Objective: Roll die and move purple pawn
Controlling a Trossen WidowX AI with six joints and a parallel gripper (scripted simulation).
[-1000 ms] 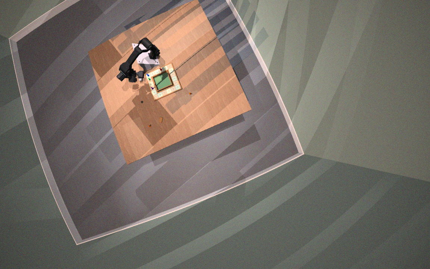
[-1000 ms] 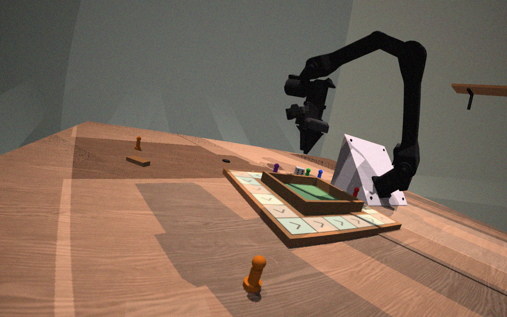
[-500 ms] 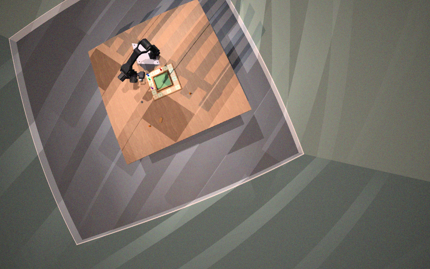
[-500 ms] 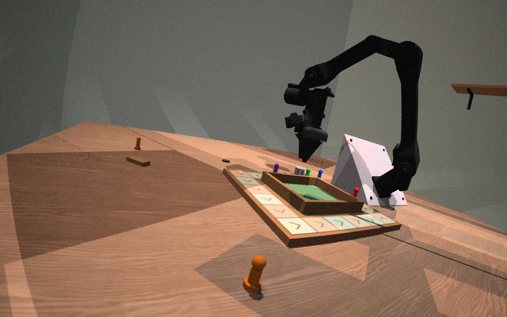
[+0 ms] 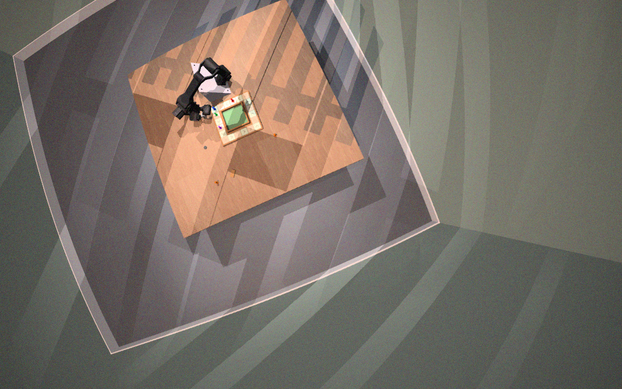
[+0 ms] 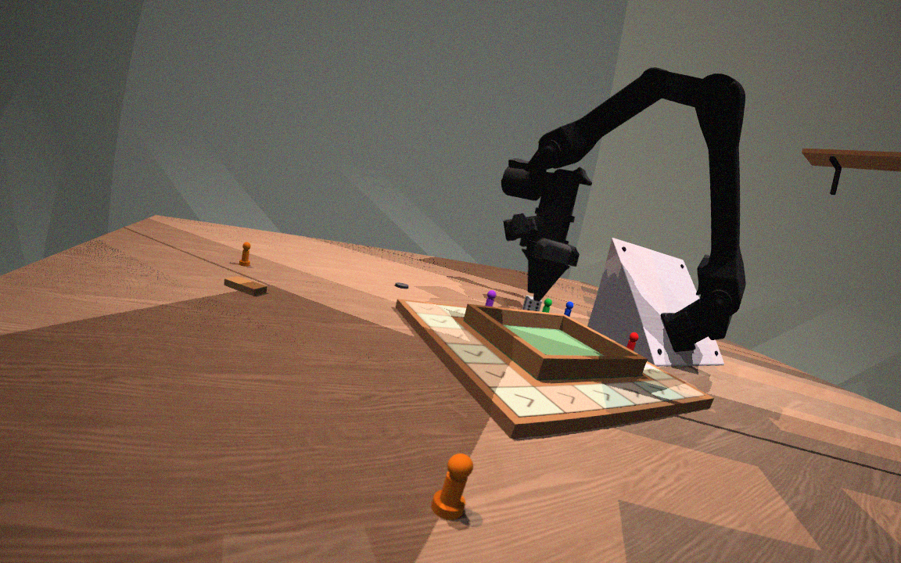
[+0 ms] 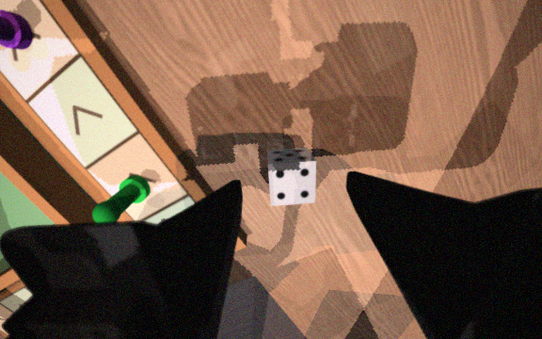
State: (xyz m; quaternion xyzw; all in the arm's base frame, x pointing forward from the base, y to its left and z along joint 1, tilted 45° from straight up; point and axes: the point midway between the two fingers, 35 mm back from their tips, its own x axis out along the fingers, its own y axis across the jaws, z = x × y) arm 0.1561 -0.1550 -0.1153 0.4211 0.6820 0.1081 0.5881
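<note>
Now: the white die 1 cm below my gripper tip. Round my gripper tip: purple pawn 14 cm ahead, 8 cm to the left; blue pawn 9 cm to the left; green pawn 4 cm ahead, 8 cm to the left.
</note>
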